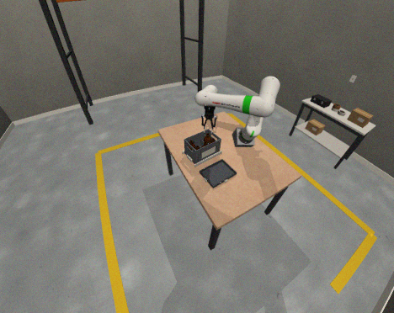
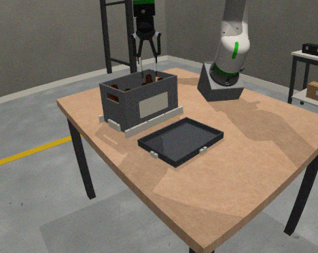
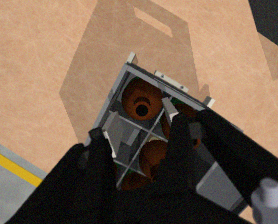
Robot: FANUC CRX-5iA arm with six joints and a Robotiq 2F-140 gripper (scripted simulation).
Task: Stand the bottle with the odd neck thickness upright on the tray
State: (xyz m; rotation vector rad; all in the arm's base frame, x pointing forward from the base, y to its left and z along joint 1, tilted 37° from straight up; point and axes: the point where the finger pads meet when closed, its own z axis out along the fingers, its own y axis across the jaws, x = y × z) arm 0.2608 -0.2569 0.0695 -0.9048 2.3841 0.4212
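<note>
Right now my hand is 130 mm above the bottle. From my hand the other things lie so: dark tray 110 mm ahead, 320 mm to the left, 200 mm below; dark grey crate 90 mm ahead, 50 mm to the left, 130 mm below.
</note>
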